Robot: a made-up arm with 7 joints.
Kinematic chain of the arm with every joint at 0, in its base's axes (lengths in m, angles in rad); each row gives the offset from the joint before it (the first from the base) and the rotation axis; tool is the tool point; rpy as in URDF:
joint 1: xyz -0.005 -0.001 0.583 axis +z
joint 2: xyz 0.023 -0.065 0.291 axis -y
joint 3: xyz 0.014 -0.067 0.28 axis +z
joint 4: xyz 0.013 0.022 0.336 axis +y
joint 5: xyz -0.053 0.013 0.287 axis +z
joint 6: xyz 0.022 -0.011 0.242 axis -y
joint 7: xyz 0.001 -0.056 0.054 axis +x
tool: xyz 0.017 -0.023 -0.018 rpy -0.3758 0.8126 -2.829
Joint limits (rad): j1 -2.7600..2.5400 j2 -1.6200..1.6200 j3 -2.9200..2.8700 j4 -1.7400..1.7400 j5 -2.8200..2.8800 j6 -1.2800..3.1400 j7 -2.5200..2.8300
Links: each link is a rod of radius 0.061 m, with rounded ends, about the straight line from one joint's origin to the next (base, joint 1, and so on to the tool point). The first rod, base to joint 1, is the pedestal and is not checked.
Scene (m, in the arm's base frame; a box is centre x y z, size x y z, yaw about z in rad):
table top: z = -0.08
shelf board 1: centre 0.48 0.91 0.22 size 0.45 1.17 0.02 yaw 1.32
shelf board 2: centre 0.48 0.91 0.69 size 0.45 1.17 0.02 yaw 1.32
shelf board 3: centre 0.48 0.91 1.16 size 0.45 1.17 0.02 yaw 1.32
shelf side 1: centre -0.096 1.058 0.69 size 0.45 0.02 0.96 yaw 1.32
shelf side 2: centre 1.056 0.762 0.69 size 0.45 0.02 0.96 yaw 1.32
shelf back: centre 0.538 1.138 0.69 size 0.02 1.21 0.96 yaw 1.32
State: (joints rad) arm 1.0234 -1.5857 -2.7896 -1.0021 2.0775 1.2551 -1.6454
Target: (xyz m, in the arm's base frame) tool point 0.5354 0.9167 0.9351
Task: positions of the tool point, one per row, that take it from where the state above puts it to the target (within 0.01 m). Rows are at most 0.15 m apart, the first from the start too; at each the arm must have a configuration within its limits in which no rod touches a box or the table.
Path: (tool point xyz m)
1: 0.4952 0.7302 0.4011
2: 0.4689 0.6283 0.4010
3: 0.4343 0.5226 0.4164
4: 0.4395 0.5576 0.5411
5: 0.4439 0.5617 0.6778
6: 0.4406 0.5357 0.8130
7: 0.4252 0.4866 0.9351
8: 0.4778 0.6041 0.9146
9: 0.5181 0.7150 0.9041
10: 0.5397 0.8191 0.9100
11: 0.5354 0.9167 0.9351

